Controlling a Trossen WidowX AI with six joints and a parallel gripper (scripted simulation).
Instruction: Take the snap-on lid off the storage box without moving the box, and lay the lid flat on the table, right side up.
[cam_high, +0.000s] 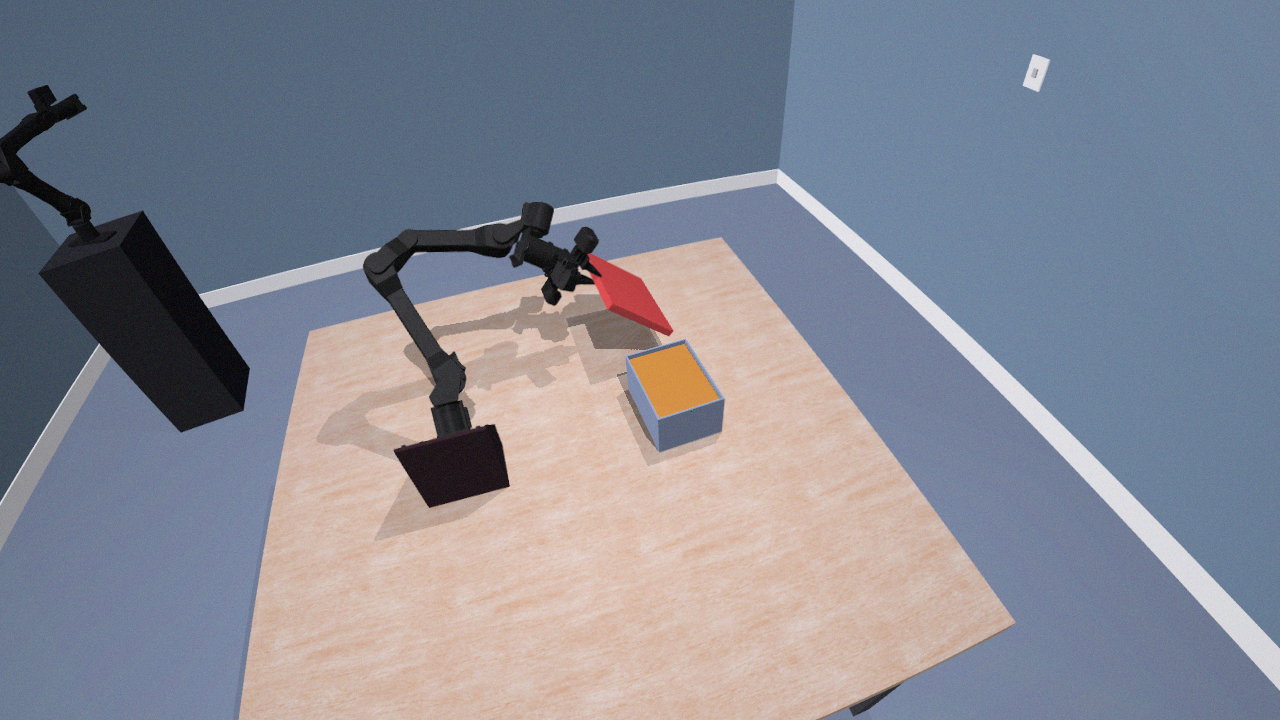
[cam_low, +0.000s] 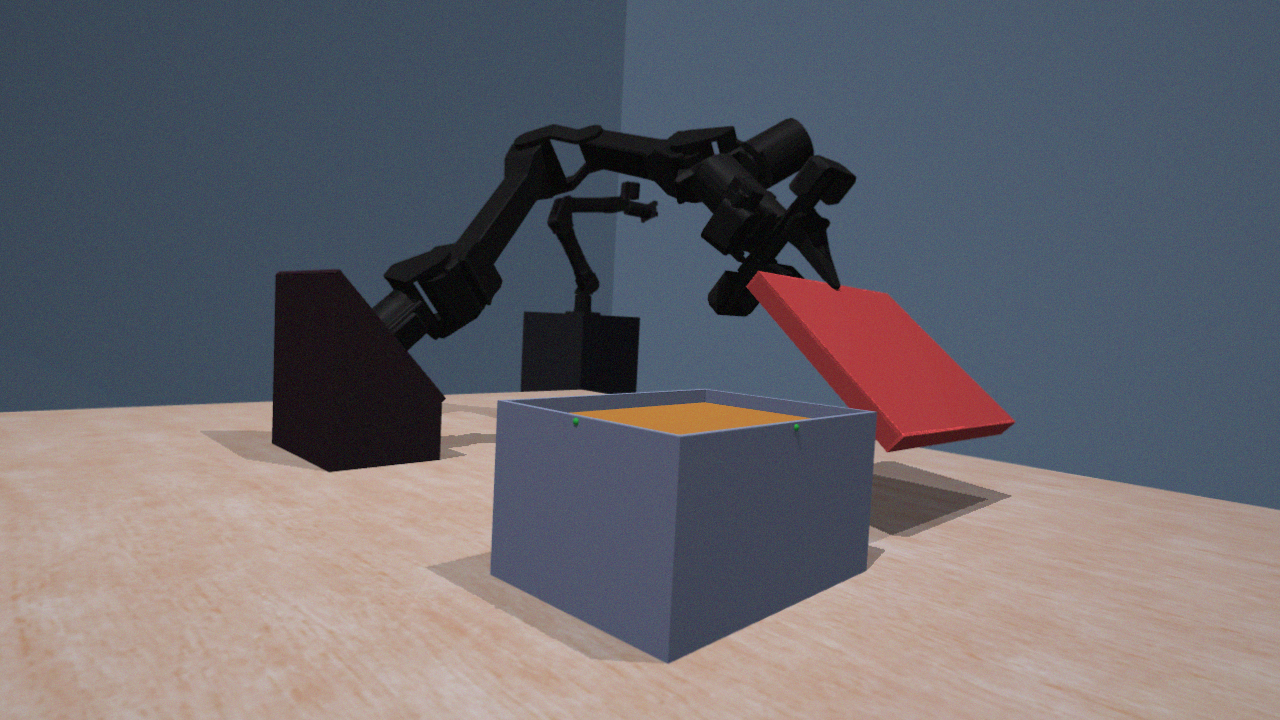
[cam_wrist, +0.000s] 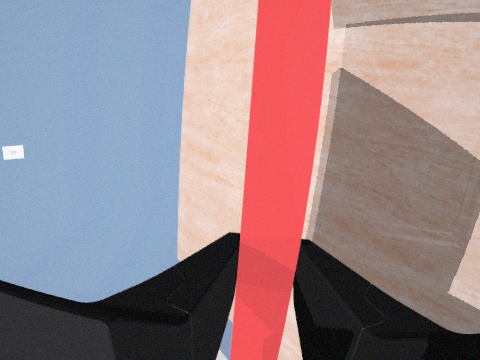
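The red lid is 60 mm ahead of my gripper tip, 10 mm to the right of it and 50 mm below it. The rest, counted from my gripper tip: grey-blue storage box: 50 mm ahead, 290 mm to the right, 140 mm below.
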